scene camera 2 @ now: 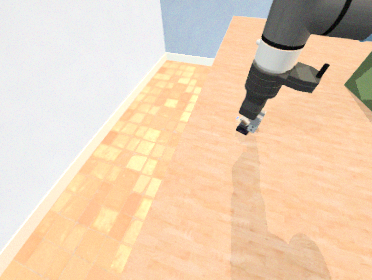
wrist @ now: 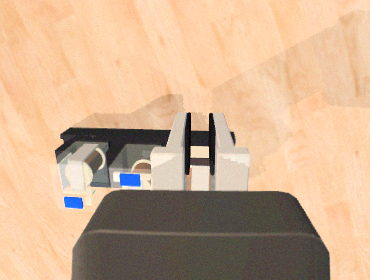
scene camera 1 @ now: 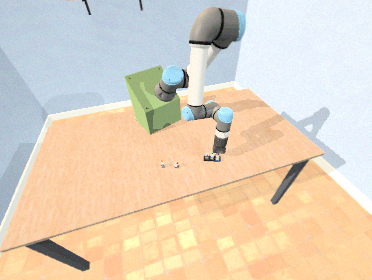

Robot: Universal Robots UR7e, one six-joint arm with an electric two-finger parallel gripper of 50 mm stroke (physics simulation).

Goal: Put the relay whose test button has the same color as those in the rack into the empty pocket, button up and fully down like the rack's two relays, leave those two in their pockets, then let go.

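Where they show: gripper, fingertip midpoint: [scene camera 2: 252, 129] [wrist: 199, 131] [scene camera 1: 217, 155]; arm's base at its link origin: [scene camera 1: 164, 91].
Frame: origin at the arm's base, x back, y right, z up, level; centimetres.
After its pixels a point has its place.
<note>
The black rack [scene camera 1: 206, 160] [scene camera 2: 242, 131] {z -24.2, x -48.6, y -25.6 cm} [wrist: 120, 135] {z -23.4, x -45.4, y -20.0 cm} stands on the table with relays in a row. In the wrist view, the left relay [wrist: 82, 167] {z -19.9, x -45.6, y -18.9 cm} shows a blue button at its near end. The middle relay [wrist: 142, 165] {z -20.3, x -46.3, y -21.8 cm} also shows a blue button, partly behind a finger. My gripper [scene camera 1: 218, 154] {z -23.2, x -46.2, y -24.6 cm} [wrist: 199, 131] {z -23.2, x -46.2, y -24.6 cm} is shut on a relay [wrist: 200, 176] {z -21.1, x -48.0, y -24.3 cm} at the rack's right end. Its button is hidden, and how deep it sits cannot be told. Two loose relays stand left of the rack: one [scene camera 1: 162, 164] {z -20.9, x -47.2, y 9.9 cm} with an orange button, one [scene camera 1: 176, 165] {z -21.3, x -49.6, y 1.9 cm} with a red button.
A green block [scene camera 1: 162, 107] {z -6.6, x -9.1, y 3.6 cm} stands at the back of the wooden table [scene camera 1: 100, 165] {z -24.6, x -35.9, y 48.1 cm}, left of the arm's upright links. The table's front edge lies a short way in front of the rack. The left finger is close beside the middle relay.
</note>
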